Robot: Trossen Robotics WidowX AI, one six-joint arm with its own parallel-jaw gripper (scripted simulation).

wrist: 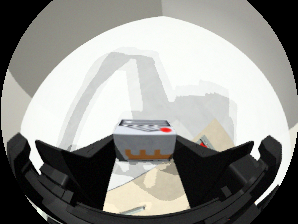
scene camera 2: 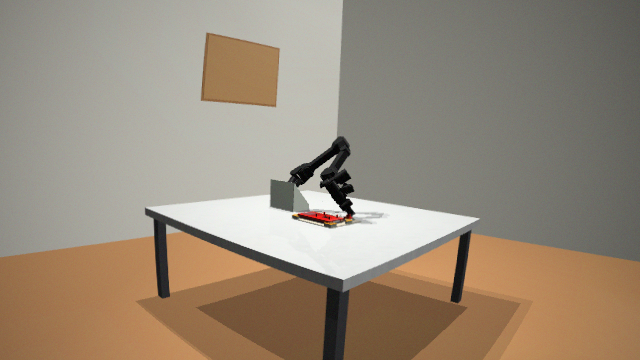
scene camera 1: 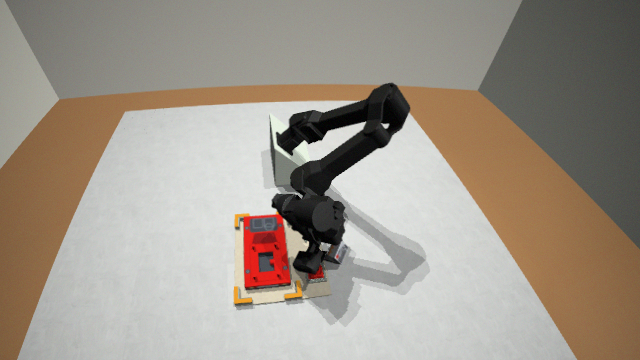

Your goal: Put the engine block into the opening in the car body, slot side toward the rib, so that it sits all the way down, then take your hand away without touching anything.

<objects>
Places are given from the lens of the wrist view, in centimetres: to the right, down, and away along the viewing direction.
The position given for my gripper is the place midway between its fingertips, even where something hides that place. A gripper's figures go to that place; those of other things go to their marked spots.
my gripper (wrist: 144, 137): 0, 2, 10
grey engine block (wrist: 135, 140): -1, 2, 8
</objects>
